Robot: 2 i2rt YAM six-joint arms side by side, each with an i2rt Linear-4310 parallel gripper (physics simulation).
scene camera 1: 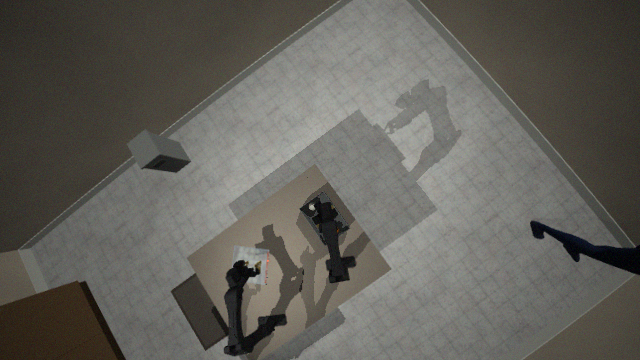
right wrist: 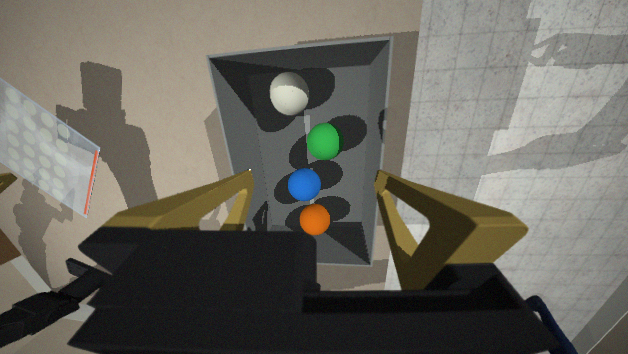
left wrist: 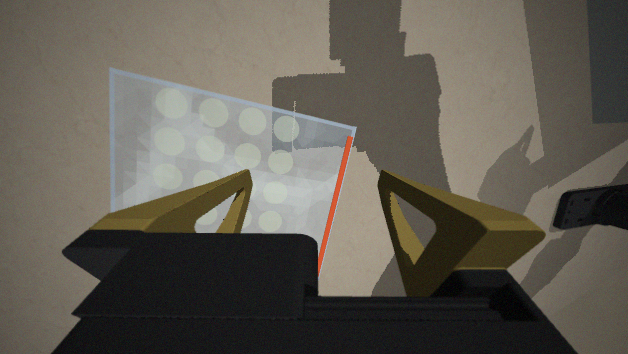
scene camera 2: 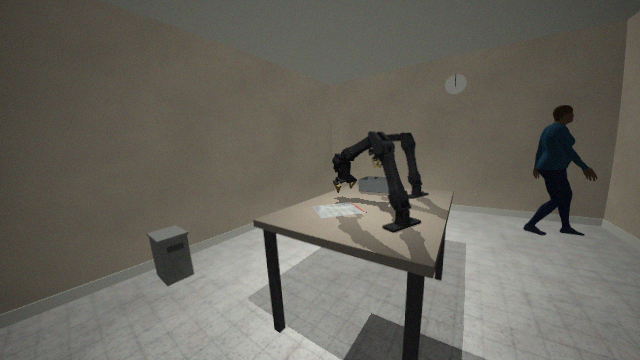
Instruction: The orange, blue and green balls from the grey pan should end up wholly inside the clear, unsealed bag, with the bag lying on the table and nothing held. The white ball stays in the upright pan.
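Note:
The grey pan point(right wrist: 240, 145) point(scene camera 2: 372, 185) stands upright on the table. In the right wrist view the white ball point(right wrist: 289, 93), green ball point(right wrist: 323, 141), blue ball point(right wrist: 304, 185) and orange ball point(right wrist: 314, 219) lie in it, in a rough line. My right gripper point(right wrist: 314, 177) point(scene camera 2: 376, 163) is open and empty above the pan, fingers on either side of the blue and green balls as seen from the wrist. The clear bag point(left wrist: 130, 150) point(right wrist: 75, 160) point(scene camera 1: 243, 252) point(scene camera 2: 332, 211) lies flat, with pale dots and an orange-red strip along one edge. My left gripper point(left wrist: 315, 176) point(scene camera 2: 345, 189) is open and empty above that strip.
The pan and bag lie apart on the beige table point(scene camera 1: 215, 250) point(scene camera 2: 295, 220). A grey bin point(scene camera 1: 160, 152) point(scene camera 2: 172, 255) stands on the floor away from the table. A person point(scene camera 2: 555, 150) is beyond the table, and a dark-blue leg point(scene camera 1: 575, 245) shows at the right in scene camera 1.

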